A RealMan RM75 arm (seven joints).
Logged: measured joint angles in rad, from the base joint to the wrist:
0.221, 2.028, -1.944, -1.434, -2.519, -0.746, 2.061
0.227, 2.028, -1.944, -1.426, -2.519, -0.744, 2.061
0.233, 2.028, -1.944, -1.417, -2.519, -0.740, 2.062
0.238, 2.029, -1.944, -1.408, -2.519, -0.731, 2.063
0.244, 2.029, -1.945, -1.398, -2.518, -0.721, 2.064
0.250, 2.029, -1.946, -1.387, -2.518, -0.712, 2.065
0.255, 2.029, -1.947, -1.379, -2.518, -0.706, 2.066
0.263, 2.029, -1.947, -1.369, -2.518, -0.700, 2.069
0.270, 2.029, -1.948, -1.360, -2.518, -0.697, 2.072
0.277, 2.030, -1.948, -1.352, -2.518, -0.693, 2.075
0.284, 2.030, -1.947, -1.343, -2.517, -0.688, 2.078
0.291, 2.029, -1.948, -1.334, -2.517, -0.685, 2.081
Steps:
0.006, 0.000, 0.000, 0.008, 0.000, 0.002, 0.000
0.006, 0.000, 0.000, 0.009, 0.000, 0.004, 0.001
0.005, 0.001, 0.000, 0.009, 0.000, 0.009, 0.001
0.006, 0.000, -0.001, 0.010, 0.001, 0.010, 0.001
0.006, 0.000, -0.001, 0.011, 0.000, 0.009, 0.001
0.005, 0.000, -0.001, 0.008, 0.000, 0.006, 0.001
0.008, 0.000, 0.000, 0.010, 0.000, 0.006, 0.003
0.007, 0.000, -0.001, 0.009, 0.000, 0.003, 0.003
0.007, 0.001, 0.000, 0.008, 0.000, 0.004, 0.003
0.007, 0.000, 0.001, 0.009, 0.001, 0.005, 0.003
0.007, -0.001, -0.001, 0.009, 0.000, 0.003, 0.003

